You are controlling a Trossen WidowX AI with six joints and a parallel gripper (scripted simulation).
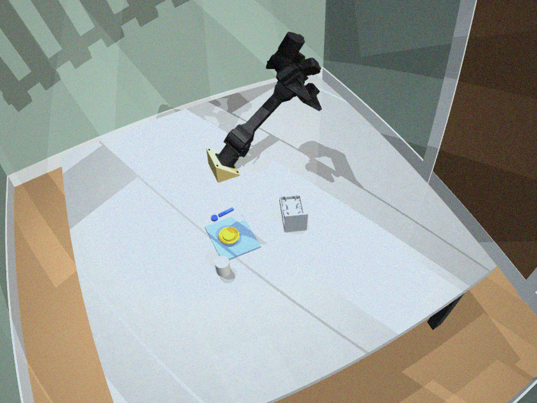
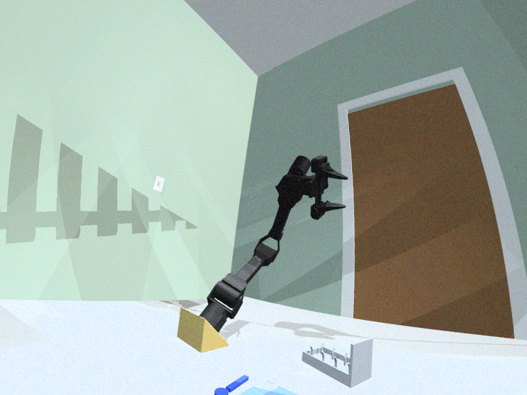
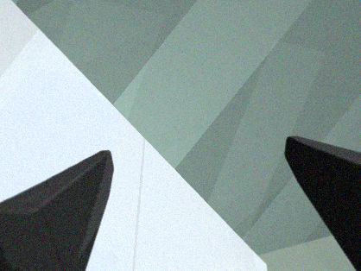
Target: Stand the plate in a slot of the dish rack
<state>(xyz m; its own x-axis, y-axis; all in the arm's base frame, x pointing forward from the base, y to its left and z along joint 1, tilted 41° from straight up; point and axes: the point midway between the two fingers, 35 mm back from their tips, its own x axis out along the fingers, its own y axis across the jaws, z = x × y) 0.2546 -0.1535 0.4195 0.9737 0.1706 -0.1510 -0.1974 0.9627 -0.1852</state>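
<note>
My gripper tip is 20 mm past the yellow plate, 280 mm to the left of it and 410 mm above it. From my gripper tip the other things lie so: blue spoon 120 mm behind, 270 mm to the right, 420 mm below; grey dish rack 60 mm to the right, 400 mm below; light blue mat 20 mm behind, 270 mm to the right, 420 mm below.
</note>
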